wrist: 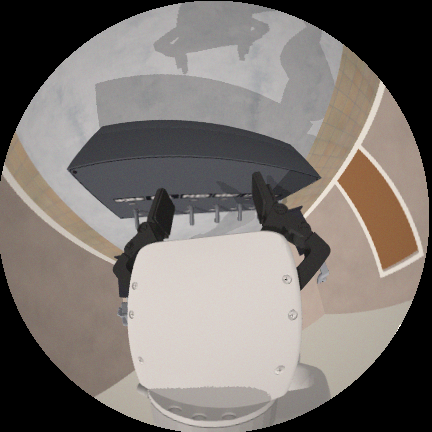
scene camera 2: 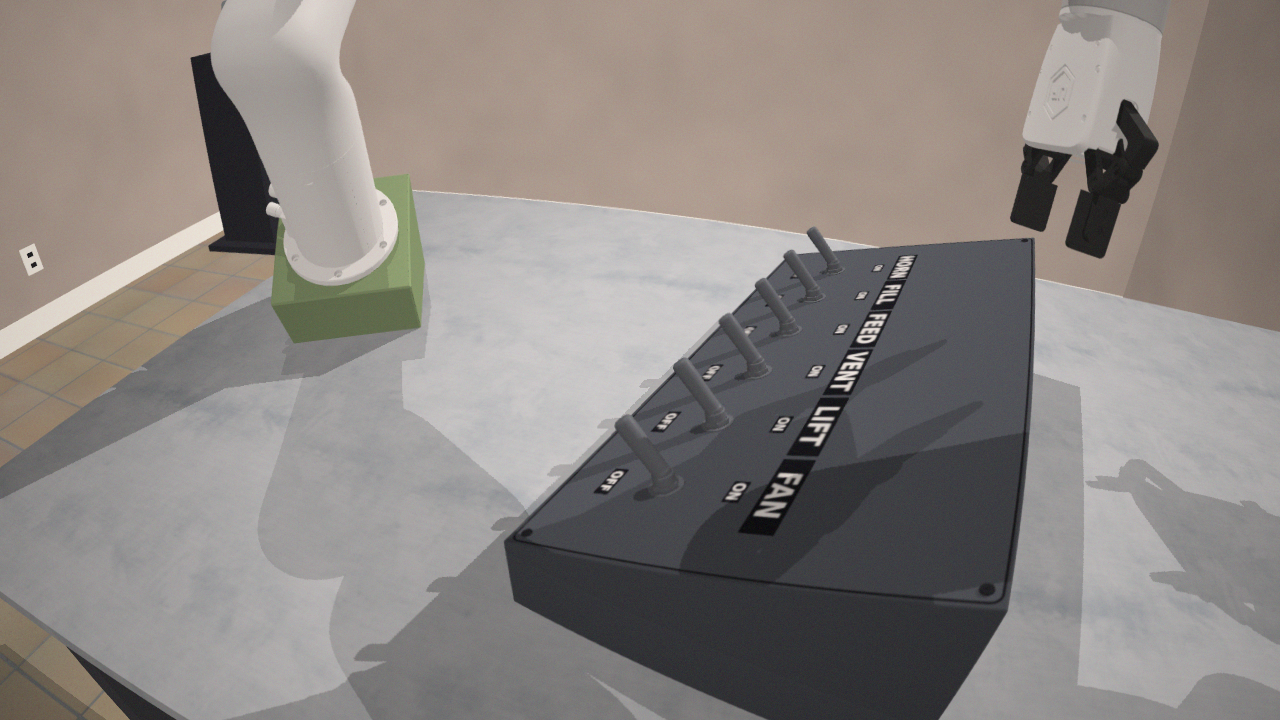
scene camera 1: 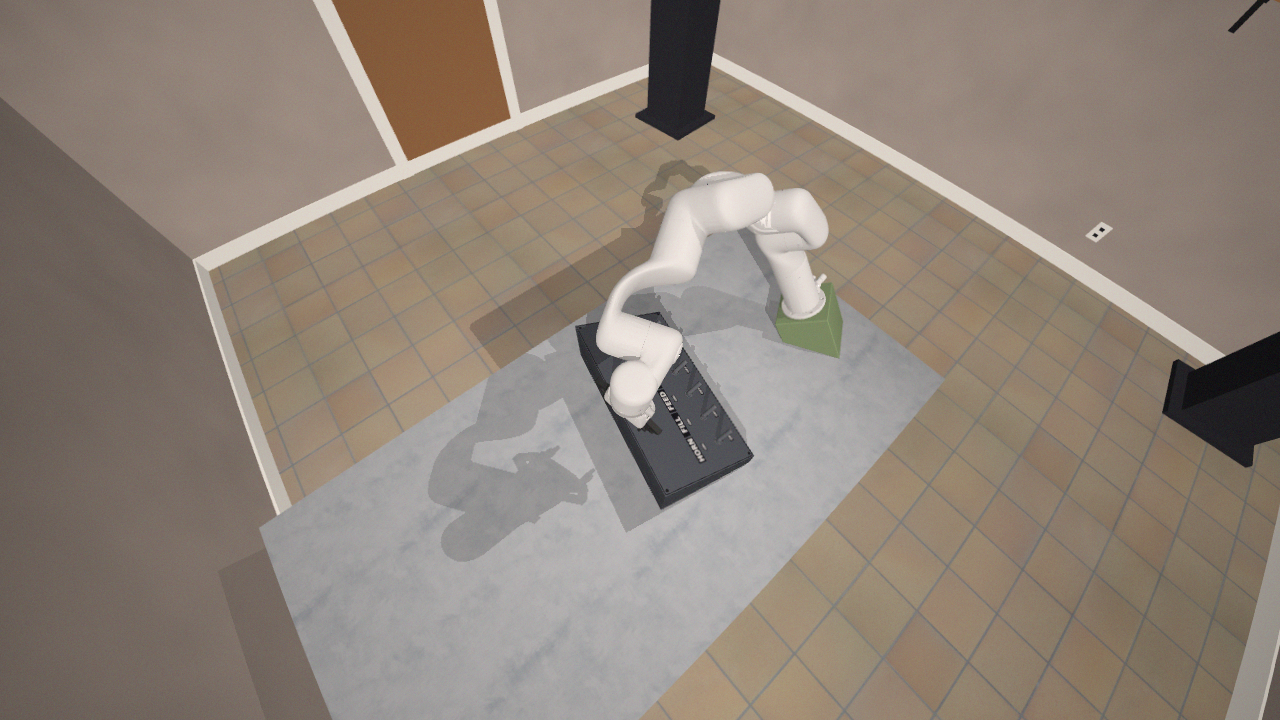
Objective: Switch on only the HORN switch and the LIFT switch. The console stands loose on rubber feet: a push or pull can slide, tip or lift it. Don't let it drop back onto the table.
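Places are measured from the arm's base along level axes (x up, y left, z back), in millimetres.
Pixels of known places: gripper, fingertip midpoint: (wrist: pixel 208 189) (scene camera 2: pixel 1053 239); arm's base at its link origin: (scene camera 2: pixel 341 235) (scene camera 1: pixel 803 303).
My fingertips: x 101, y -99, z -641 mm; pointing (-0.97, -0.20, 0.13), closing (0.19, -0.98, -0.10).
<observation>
Ahead of a thing's pixels: the offset from my fingertips to its top centre. Level surfaces: height alone.
The dark console (scene camera 1: pixel 671 470) (scene camera 2: pixel 966 465) (wrist: pixel 200 137) stands flat on the table, its row of levers facing the arm's base. The HORN switch @(dx -87, dy +182, dz +156 mm) (scene camera 2: pixel 823 249) (wrist: pixel 137 217) is the far-end lever in scene camera 2 and leans to the OFF side. The LIFT switch @(dx -87, dy -91, dz +249 mm) (scene camera 2: pixel 702 394) (wrist: pixel 239 212) is second from the near end and also leans to OFF. The other levers lean the same way. My gripper (scene camera 1: pixel 656 428) (scene camera 2: pixel 1059 234) (wrist: pixel 208 189) is open and empty, above the console's label side, touching nothing. In the wrist view its fingers hide the FILL and FAN levers.
FILL @(dx -87, dy +114, dz +179 mm) (scene camera 2: pixel 802 274), FEED @(dx -87, dy +46, dz +202 mm) (scene camera 2: pixel 776 307) and VENT @(dx -87, dy -23, dz +226 mm) (scene camera 2: pixel 744 345) levers stand between HORN and LIFT. The FAN lever @(dx -87, dy -159, dz +272 mm) (scene camera 2: pixel 648 454) is beside LIFT at the near end. The arm's green base block (scene camera 1: pixel 810 335) (scene camera 2: pixel 349 313) stands on the grey table @(dx -213 mm) (scene camera 1: pixel 537 626) (scene camera 2: pixel 501 259), across the levers from my gripper.
</observation>
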